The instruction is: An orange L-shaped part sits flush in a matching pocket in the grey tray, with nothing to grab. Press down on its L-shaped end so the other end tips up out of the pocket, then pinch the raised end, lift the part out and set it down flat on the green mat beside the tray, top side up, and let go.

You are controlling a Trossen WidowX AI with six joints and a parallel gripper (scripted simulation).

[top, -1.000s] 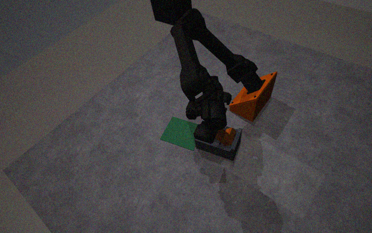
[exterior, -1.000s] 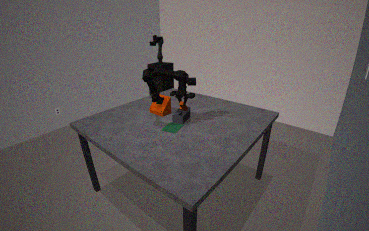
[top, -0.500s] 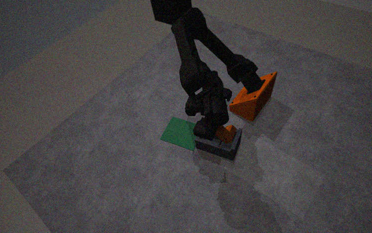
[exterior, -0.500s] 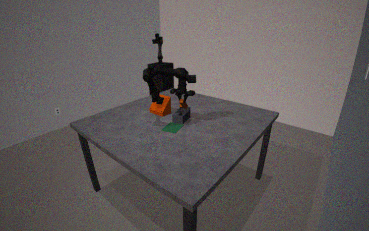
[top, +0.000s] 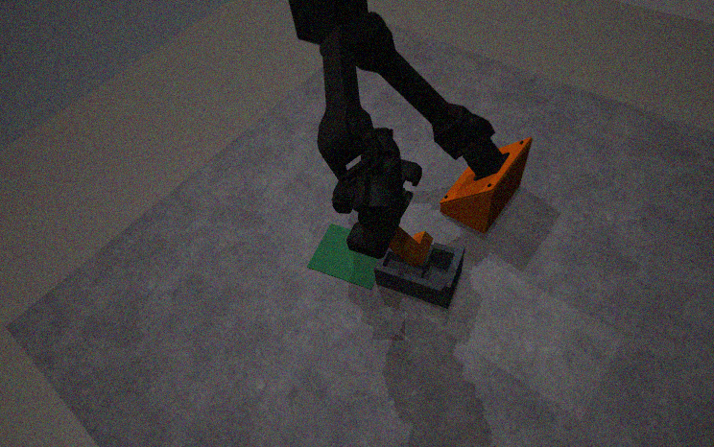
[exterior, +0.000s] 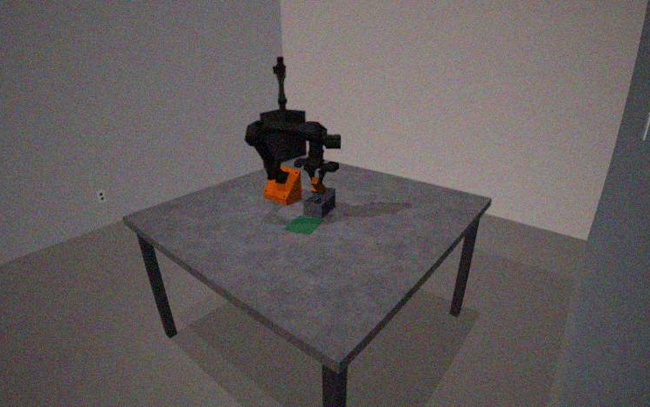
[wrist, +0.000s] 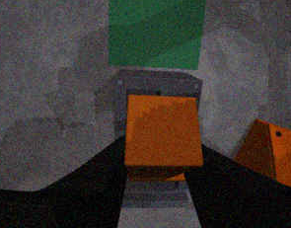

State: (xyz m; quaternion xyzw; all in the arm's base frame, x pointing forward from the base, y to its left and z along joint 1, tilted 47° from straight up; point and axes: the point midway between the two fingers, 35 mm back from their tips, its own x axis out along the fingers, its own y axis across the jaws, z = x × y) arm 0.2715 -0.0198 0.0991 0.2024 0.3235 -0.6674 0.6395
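Now: gripper tip 16 cm above the green mat and 10 cm to the left of it. The rest, counted from my gripper tip: orange L-shaped part (3 cm to the left, 3 cm below, 2 cm behind).
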